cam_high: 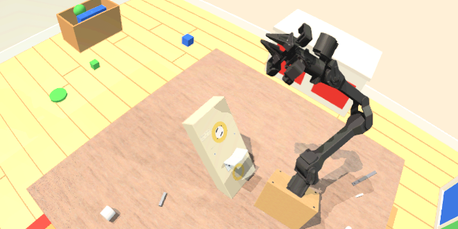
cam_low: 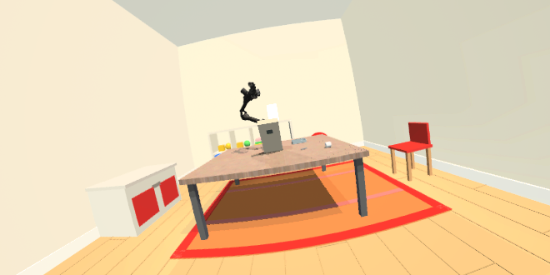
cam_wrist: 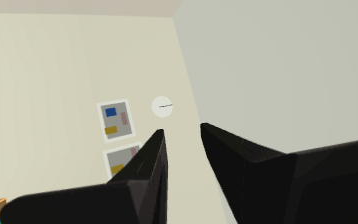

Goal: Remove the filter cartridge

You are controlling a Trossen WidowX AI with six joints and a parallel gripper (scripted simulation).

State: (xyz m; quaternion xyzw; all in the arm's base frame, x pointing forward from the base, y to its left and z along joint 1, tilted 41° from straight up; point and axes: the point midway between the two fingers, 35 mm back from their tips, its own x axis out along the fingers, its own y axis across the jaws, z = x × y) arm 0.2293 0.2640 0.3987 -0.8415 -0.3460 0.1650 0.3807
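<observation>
The white round filter cartridge lies 420 mm below my gripper tip, 70 mm to the left of it and 50 mm ahead of it. Round my gripper tip: grey tray (630 mm below, 390 mm behind, 320 mm to the left); cream panel (500 mm below, 70 mm to the left, 10 mm ahead).
</observation>
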